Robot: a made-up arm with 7 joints. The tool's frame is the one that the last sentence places.
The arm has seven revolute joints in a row. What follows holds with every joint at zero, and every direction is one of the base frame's.
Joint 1 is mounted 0.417 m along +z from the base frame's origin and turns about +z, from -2.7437 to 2.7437 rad.
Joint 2 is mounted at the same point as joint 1 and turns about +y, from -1.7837 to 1.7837 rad.
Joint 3 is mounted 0.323 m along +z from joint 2 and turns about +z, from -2.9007 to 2.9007 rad.
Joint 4 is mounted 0.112 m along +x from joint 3 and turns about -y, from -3.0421 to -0.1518 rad.
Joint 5 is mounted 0.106 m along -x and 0.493 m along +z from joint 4 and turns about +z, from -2.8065 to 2.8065 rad.
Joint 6 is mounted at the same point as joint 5 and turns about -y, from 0.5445 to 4.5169 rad.
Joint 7 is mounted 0.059 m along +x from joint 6 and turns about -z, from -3.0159 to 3.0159 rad.
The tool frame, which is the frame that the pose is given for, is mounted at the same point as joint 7; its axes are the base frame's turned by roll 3.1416, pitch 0 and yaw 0 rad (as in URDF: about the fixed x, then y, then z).
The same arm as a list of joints. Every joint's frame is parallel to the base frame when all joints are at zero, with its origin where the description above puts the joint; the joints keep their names.
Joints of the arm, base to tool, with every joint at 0 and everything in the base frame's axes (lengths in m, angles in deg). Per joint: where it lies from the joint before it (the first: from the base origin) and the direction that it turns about. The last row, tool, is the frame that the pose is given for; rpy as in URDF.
joint 1: xyz 0.0000 0.0000 0.4170 axis 0 0 1
joint 2: xyz 0.0000 0.0000 0.0000 axis 0 1 0
joint 3: xyz 0.0000 0.0000 0.3230 axis 0 0 1
joint 4: xyz 0.1120 0.0000 0.0000 axis 0 -1 0
joint 5: xyz -0.1060 0.0000 0.4930 axis 0 0 1
joint 6: xyz 0.0000 0.0000 0.0000 axis 0 -1 0
joint 7: xyz 0.0590 0.0000 0.0000 axis 0 0 -1
tool: xyz 0.0000 0.0000 0.0000 rpy -180.00 0.00 0.00
Joint limits (deg, base to tool): -157.20..157.20 -102.20..102.20 -166.20..166.20 -174.30..-8.70 -160.80..160.80 31.20..258.80 -172.80..172.80

